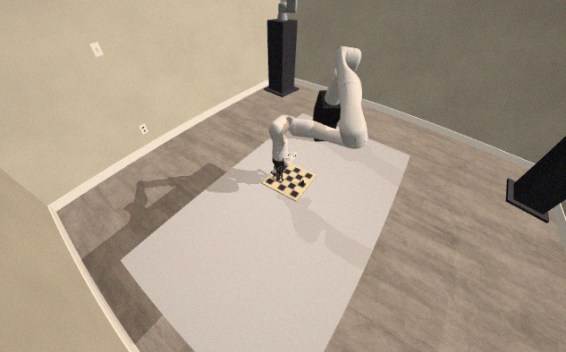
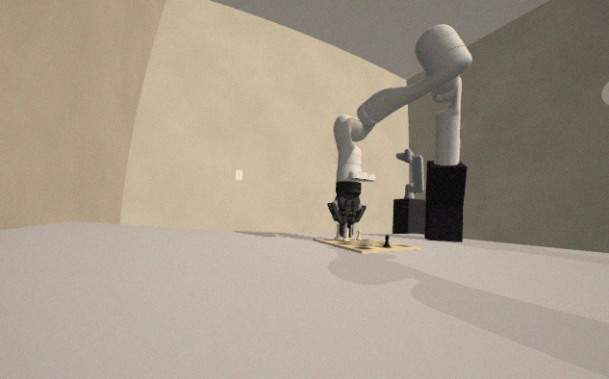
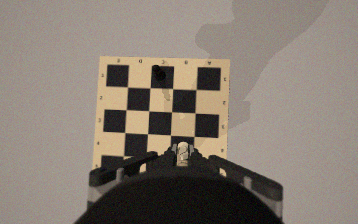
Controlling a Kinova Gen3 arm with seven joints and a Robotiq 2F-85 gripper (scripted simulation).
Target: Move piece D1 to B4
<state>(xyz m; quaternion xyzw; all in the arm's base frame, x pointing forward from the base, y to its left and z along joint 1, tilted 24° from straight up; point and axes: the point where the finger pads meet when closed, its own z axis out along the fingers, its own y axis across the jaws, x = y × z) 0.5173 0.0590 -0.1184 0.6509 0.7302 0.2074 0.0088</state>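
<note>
Right now my hand is 2 cm above the white chess piece. Also, from my hand: chessboard (4 cm behind, 3 cm to the left, 3 cm below); black chess piece (6 cm behind, 11 cm to the left, 2 cm below).
</note>
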